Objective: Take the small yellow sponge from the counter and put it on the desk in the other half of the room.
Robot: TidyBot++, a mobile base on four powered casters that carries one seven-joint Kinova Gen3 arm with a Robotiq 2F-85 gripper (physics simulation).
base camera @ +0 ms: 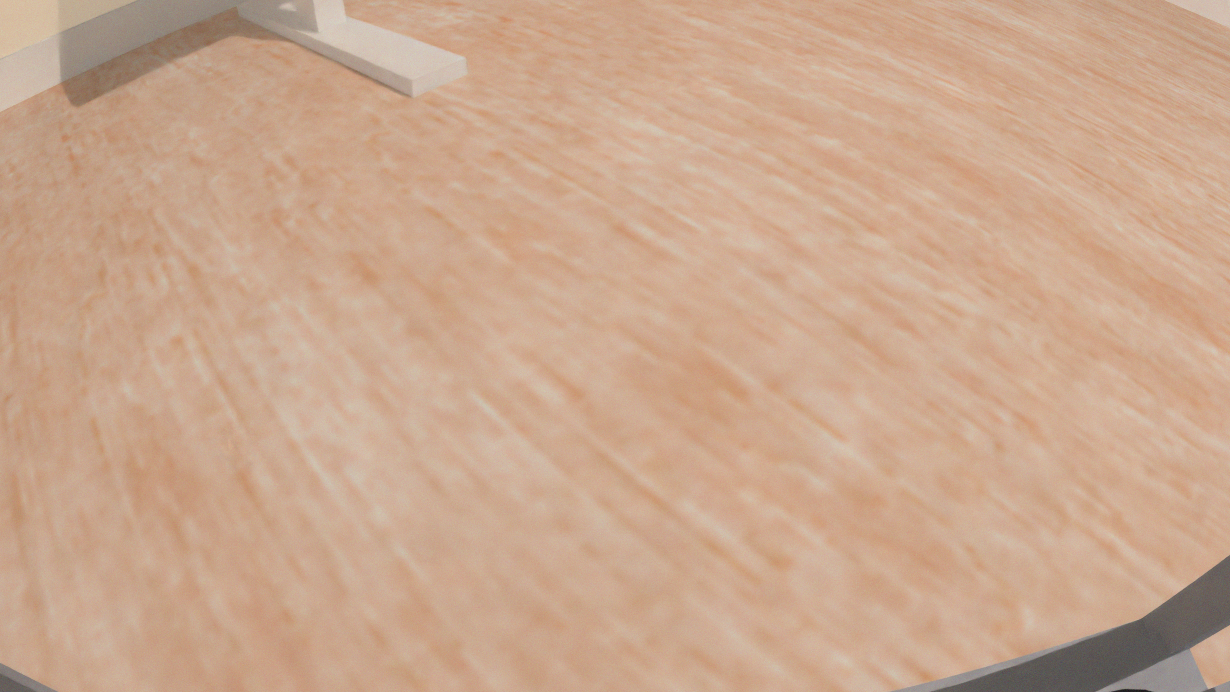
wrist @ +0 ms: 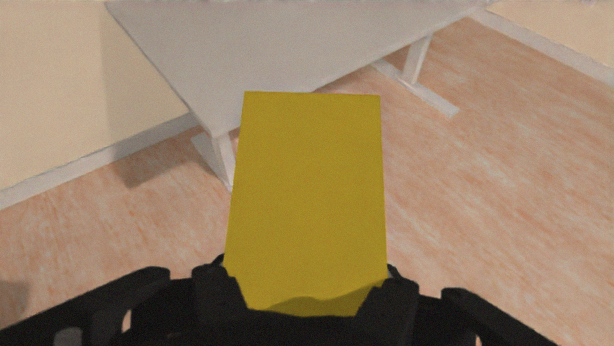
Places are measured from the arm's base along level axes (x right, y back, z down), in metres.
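Pixels of known places: gripper, fingertip midpoint: [wrist: 306, 267].
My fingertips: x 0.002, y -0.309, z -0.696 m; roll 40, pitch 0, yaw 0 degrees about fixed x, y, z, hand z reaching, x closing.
For each thing: its top centre in the pictures, then the offset to it from my fingertips. "spot": a spot on its surface instead. Level surfaces: height alone.
- yellow sponge, middle of its top: [wrist: 309, 161] dz -0.063, dx -0.001, dy -0.017 m
- grey-white desk, its level: dz +0.373 m
- pale baseboard, surface spot: [base camera: 38, 73] [wrist: 101, 160] spot: dz +1.057, dx -1.017, dy -0.881 m
- desk leg, surface spot: [wrist: 416, 60] spot: dz +0.903, dx +0.549, dy -1.613 m
- wood floor, its level: dz +1.093 m
The yellow sponge [wrist: 310, 195] is in the middle of the wrist view, held between the two black fingers. My gripper [wrist: 306, 267] is shut on it, at the bottom of the wrist view. The grey-white desk [wrist: 260, 45] shows beyond the sponge, at the top of the wrist view; the sponge hides part of its front edge and near corner area. In the base camera view a white foot of the desk [base camera: 378, 58] stands on the floor at the upper left. The gripper and the sponge do not show in the base camera view. The counter does not show in either view.
A cream wall [wrist: 50, 90] with a pale baseboard [wrist: 95, 162] [base camera: 38, 73] runs behind the desk on the left. One desk leg [wrist: 416, 60] with its foot stands on the wood floor [wrist: 500, 165] [base camera: 602, 344]. Grey edges of the base [base camera: 1066, 658] show at the bottom right of the base camera view.
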